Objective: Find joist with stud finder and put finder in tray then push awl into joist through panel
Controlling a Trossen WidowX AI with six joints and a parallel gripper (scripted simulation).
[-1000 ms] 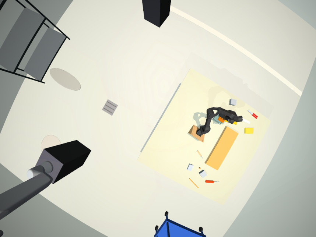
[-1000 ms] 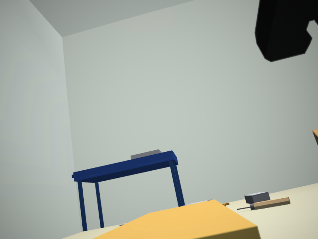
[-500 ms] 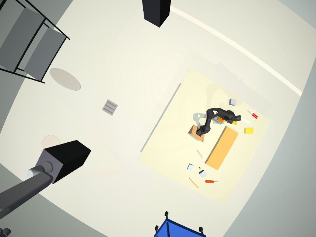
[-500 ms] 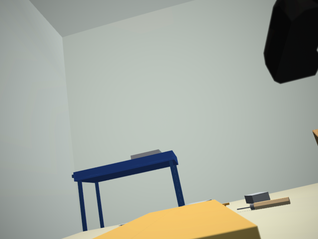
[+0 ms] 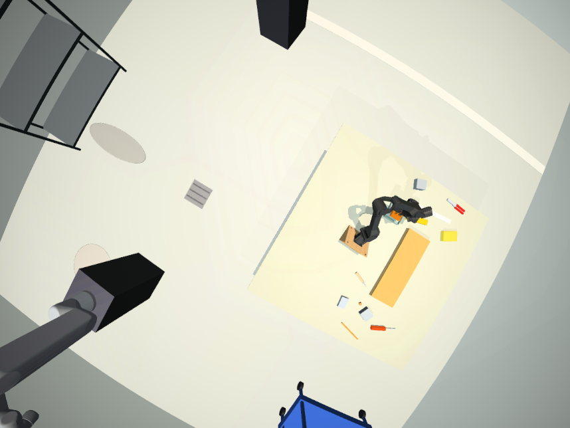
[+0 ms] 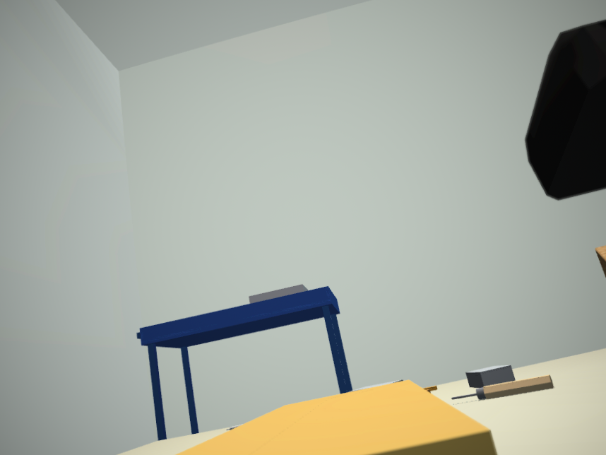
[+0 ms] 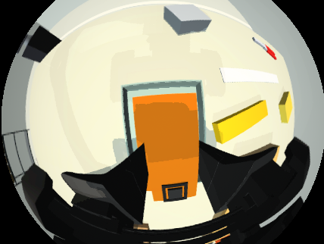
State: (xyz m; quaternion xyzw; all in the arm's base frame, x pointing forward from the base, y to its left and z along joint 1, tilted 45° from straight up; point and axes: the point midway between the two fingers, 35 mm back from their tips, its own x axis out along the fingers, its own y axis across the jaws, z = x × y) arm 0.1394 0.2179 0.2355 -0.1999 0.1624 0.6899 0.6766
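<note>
Now: gripper tip 20 mm to the left of the stud finder and 20 mm below it. Also, from my gripper tip: tray (10 mm to the right, 40 mm below); then white ruler (260 mm ahead, 130 mm to the left, 50 mm below); then yellow block (440 mm ahead, 60 mm to the left, 40 mm below).
</note>
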